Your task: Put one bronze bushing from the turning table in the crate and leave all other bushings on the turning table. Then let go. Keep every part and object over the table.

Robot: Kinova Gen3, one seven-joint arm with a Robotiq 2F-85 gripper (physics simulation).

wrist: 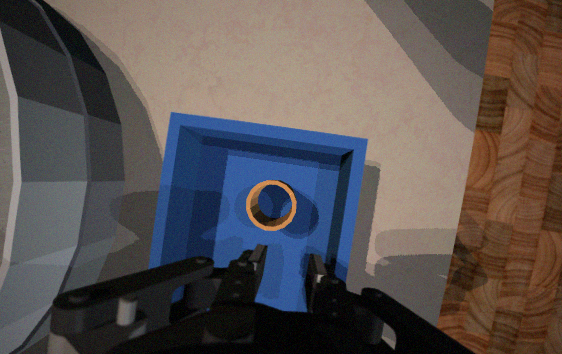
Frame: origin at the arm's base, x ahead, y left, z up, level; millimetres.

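Seen in the pictures: gripper, fingertip midpoint: (286, 263).
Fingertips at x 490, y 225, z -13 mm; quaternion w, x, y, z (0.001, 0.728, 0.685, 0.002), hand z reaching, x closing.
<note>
A point is followed by its place in that frame.
A bronze bushing (250, 207) {x 459, y 193, z -35 mm} stands upright on the floor of the blue crate (270, 128) {x 399, y 203, z -28 mm}, near its middle, with its round opening facing up. My gripper (286, 263) {x 490, y 225, z -13 mm} is partly open over the near part of the crate. Nothing is between its fingers, and the bushing is apart from the fingertips, beyond them in the view. The turning table (55, 145) {x 427, y 49, z -12 mm} shows in part at the left, by its faceted outer side and a strip of its rim. No bushings on it show in this view. The near wall of the crate is hidden behind the gripper.
The pale table top (260, 60) {x 324, y 181, z -78 mm} surrounds the crate and bears several shadows. Its right edge runs down the right side of the view, with the wooden floor (520, 175) beyond it. The turning table's side stands close to the crate's left wall.
</note>
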